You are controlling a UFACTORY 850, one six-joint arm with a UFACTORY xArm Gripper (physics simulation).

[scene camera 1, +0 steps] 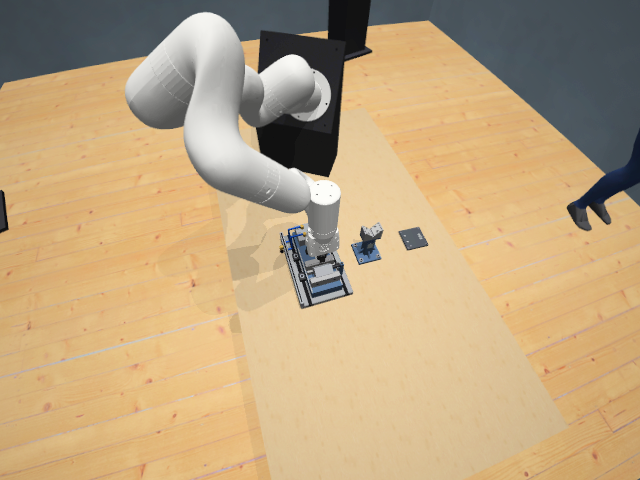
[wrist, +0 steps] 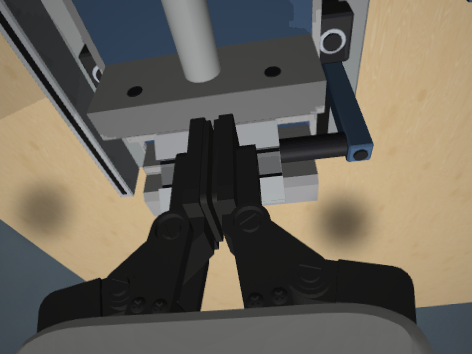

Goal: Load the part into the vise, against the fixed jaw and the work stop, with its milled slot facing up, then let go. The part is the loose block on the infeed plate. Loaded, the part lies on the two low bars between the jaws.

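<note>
The part point(scene camera 1: 324, 270) point(wrist: 273, 191), a light grey block, lies between the jaws of the vise point(scene camera 1: 326, 298), its slot facing up as a darker stripe in the wrist view. The work stop point(wrist: 312, 147), a black rod on a blue arm, reaches the part's right side. The jaw with the round rod point(wrist: 295, 67) is on the far side in the wrist view; the opposite jaw point(wrist: 303, 188) is partly hidden by the fingers. Whether the part touches that jaw is unclear. My gripper point(scene camera 1: 322, 259) point(wrist: 219, 141) is shut and empty, its fingertips above the part, near the rod-side jaw.
A blue-based stand point(scene camera 1: 366, 253) with a grey angled top stands right of the vise in the scene view. The dark flat infeed plate point(scene camera 1: 413, 238) lies farther right with no block on it. Blue tubing point(scene camera 1: 290, 231) rises at the vise's back left.
</note>
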